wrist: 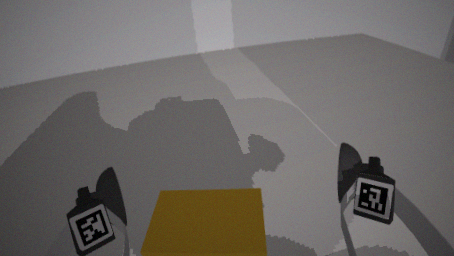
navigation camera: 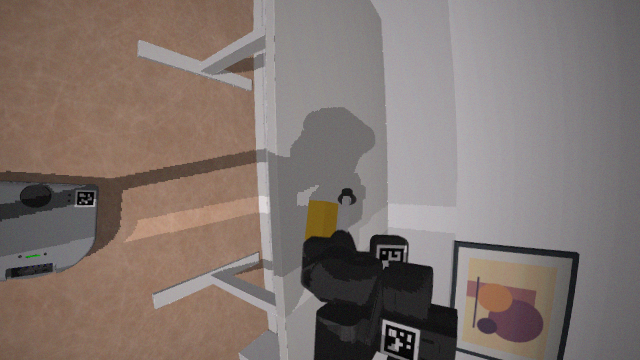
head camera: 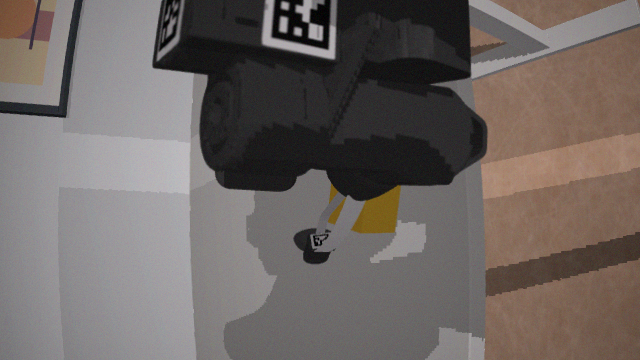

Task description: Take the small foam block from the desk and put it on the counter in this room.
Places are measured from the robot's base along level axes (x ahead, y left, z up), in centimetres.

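Where they show: robot's base, origin of its link: (navigation camera: 36,195).
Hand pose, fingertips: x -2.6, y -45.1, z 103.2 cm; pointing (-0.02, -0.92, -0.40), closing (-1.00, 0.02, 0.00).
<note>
Each offset is from my fingertips to the top centre of the thing. "spot": to the spot under its first point. Level surfaces: height alone.
The foam block, a yellow-ochre box @(dz -3.7, dx +2.2, dy +0.5 cm) (head camera: 377,217) (navigation camera: 321,220) (wrist: 207,225), rests on the light grey desk @(dz -8.2 cm) (head camera: 350,310) (navigation camera: 330,60) (wrist: 310,75). The wrist parts hide some of it in the head and navigation views, and the lower edge cuts it off in the wrist view. My gripper (wrist: 229,176) is open, with its fingers wide apart to the left and right of the block and touching neither side in the wrist view. One fingertip (head camera: 316,245) (navigation camera: 346,196) shows beside the block, on its wall side. The counter cannot be made out in these views.
A wall with a framed picture (head camera: 25,45) (navigation camera: 510,305) stands behind the desk. White desk legs (navigation camera: 200,67) @(spot: dz -97.8, dx -44.1, dy -28.0 cm) (navigation camera: 212,277) reach over the brown floor @(dz -103.2 cm) (navigation camera: 125,115). My base (navigation camera: 50,225) is at the left of the navigation view. A grey surface (navigation camera: 262,347) shows at its bottom edge.
</note>
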